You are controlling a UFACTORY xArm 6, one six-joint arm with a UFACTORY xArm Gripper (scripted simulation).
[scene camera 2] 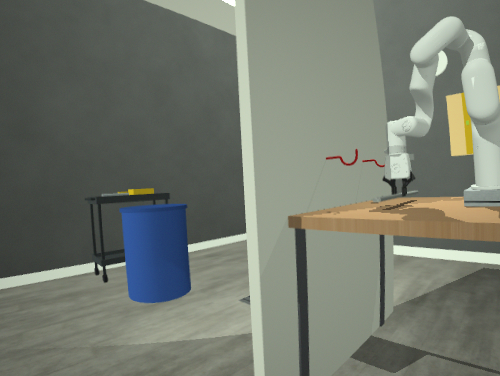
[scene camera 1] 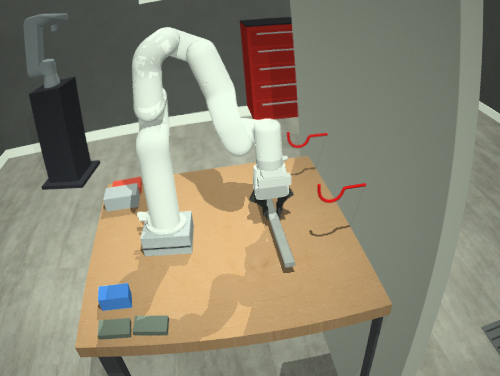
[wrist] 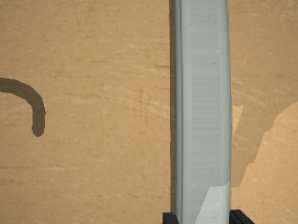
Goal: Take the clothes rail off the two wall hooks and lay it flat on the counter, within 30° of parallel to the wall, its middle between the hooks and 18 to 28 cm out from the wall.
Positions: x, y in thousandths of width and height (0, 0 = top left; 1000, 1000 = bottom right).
Labels:
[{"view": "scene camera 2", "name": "my gripper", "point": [799, 523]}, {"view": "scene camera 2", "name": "grey wall panel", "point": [621, 230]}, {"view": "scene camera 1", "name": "my gripper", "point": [545, 576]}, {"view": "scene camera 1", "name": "blue block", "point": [239, 789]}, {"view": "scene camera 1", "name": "grey block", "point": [241, 525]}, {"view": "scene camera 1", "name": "grey wall panel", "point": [797, 254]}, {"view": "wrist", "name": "grey clothes rail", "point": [680, 221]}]

